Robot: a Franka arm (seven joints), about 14 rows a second.
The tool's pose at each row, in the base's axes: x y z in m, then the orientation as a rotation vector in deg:
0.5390, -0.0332, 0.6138, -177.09, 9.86, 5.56
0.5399, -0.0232, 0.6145, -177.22, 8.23, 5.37
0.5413, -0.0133, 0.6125, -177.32, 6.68, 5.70
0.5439, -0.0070, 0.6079, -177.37, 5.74, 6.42
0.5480, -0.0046, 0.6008, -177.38, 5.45, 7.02
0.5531, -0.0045, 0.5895, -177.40, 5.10, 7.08
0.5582, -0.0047, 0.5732, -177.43, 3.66, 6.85
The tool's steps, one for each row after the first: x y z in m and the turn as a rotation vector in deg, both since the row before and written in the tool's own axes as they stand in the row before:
-0.0002, -0.0101, -0.0003, -0.07, 0.10, -1.06
0.0006, -0.0099, 0.0024, -0.09, -0.23, -1.00
0.0024, -0.0063, 0.0047, -0.08, -0.47, -0.60
0.0045, -0.0024, 0.0069, -0.04, -0.39, -0.18
0.0060, 0.0000, 0.0109, -0.02, -0.04, -0.22
0.0064, 0.0005, 0.0158, -0.02, 0.13, -0.93

